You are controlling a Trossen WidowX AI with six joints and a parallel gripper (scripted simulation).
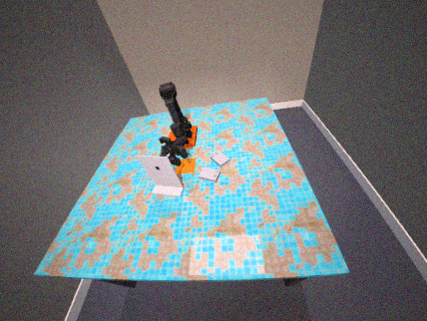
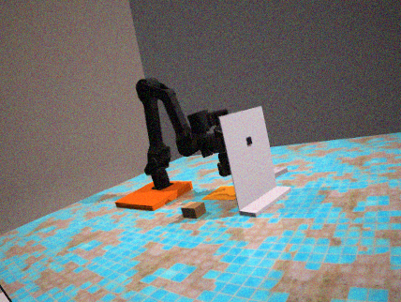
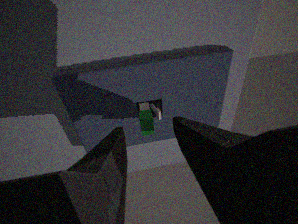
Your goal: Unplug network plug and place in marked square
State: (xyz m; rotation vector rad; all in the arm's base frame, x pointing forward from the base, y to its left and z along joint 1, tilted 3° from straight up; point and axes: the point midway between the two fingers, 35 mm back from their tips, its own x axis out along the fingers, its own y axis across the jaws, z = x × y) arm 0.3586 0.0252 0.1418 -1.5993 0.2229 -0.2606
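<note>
Right now my gripper tip is 20 mm short of the green plug. From my gripper tip the other things lie so: thin pale tab 20 mm ahead, 10 mm above; white panel 50 mm below, 40 mm ahead; orange marked square 160 mm below, 130 mm behind, 50 mm to the left.
</note>
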